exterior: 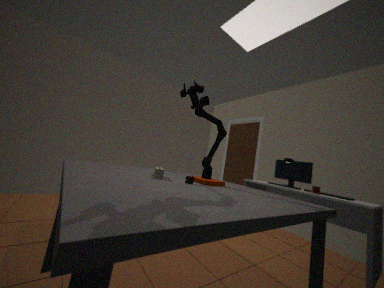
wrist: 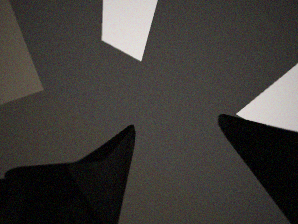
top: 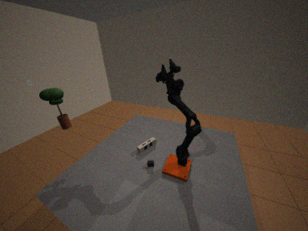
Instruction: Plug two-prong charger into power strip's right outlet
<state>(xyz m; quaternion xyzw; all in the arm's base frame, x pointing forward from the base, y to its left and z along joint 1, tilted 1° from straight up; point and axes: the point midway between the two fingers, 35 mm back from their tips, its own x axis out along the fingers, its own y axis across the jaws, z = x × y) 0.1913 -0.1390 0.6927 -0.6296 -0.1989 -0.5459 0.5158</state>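
Right now my gripper tip is 730 mm above the two-prong charger, 270 mm to the right of it and 30 mm short of it.
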